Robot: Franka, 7 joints.
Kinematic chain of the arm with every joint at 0, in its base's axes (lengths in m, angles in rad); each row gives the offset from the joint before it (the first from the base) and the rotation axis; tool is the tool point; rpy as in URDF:
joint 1: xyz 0 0 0.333 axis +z
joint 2: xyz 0 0 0 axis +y
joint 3: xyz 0 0 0.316 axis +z
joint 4: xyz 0.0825 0 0 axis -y
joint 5: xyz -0.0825 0 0.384 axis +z
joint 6: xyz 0 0 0 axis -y
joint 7: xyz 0.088 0 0 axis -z
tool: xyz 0 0 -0.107 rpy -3.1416 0 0
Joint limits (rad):
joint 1: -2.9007..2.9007
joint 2: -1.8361..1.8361
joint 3: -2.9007..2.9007
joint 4: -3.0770..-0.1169
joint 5: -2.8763..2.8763
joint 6: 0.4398..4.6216
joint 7: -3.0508..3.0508
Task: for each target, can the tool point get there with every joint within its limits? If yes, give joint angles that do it. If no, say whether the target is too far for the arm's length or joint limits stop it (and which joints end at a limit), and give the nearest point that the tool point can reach.
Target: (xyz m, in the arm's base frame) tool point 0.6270 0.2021 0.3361
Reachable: yes | joints 1.0510 0.6628 -0.7086 -1.7540 -1.5046 1.7586 2.2851
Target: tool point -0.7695 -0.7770 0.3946
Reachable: no: too far | nearest point -0.6027 -0.6086 0.3812 | short by 0.237 m
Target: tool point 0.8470 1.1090 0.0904
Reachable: no: too far | nearest point 0.5130 0.6717 0.1861 | short by 0.558 m
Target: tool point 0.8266 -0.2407 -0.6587
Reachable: no: too far | nearest point 0.5636 -0.1641 -0.2654 | short by 0.479 m
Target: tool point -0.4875 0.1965 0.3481
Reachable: yes | joints 2.3683 0.1732 0.5969 -2.1594 1.8375 3.3254 -1.2757
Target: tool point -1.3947 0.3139 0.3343
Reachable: no: too far | nearest point -0.8370 0.1884 0.3338 | short by 0.572 m
